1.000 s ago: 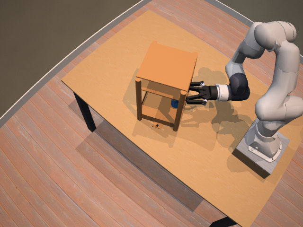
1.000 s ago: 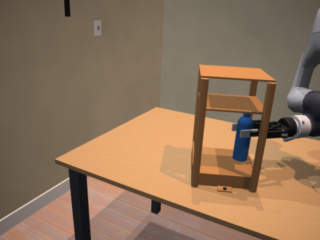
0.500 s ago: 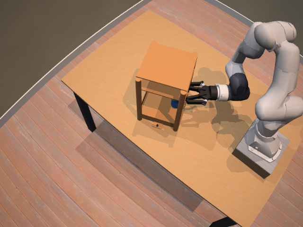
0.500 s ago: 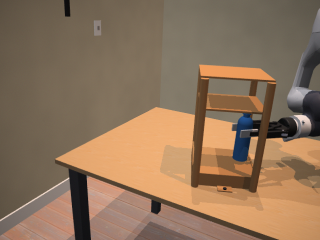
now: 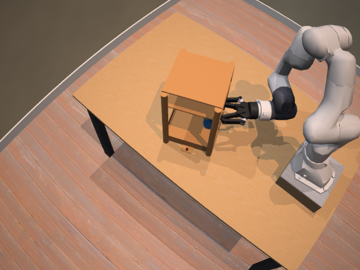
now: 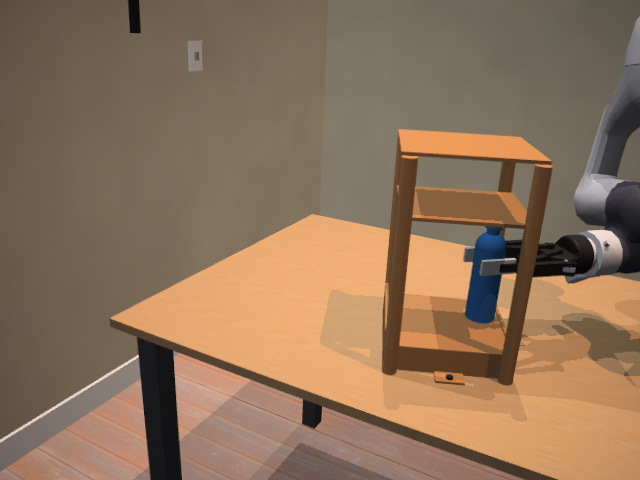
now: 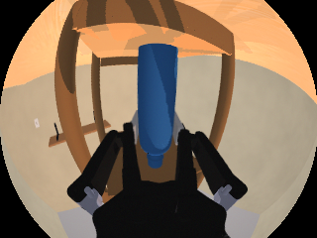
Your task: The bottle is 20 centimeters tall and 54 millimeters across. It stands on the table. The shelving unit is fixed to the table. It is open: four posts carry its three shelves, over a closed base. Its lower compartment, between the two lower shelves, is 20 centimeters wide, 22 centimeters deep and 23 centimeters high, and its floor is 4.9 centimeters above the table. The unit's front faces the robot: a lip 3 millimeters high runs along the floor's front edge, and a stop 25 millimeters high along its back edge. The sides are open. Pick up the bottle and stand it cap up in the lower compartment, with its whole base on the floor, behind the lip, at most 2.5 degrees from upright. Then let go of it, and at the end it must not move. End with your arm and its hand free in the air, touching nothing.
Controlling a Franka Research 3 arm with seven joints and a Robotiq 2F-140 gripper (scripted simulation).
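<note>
Right now the shelving unit is 6 cm ahead of my hand, 3 cm to the left of it and 1 cm above it.
</note>
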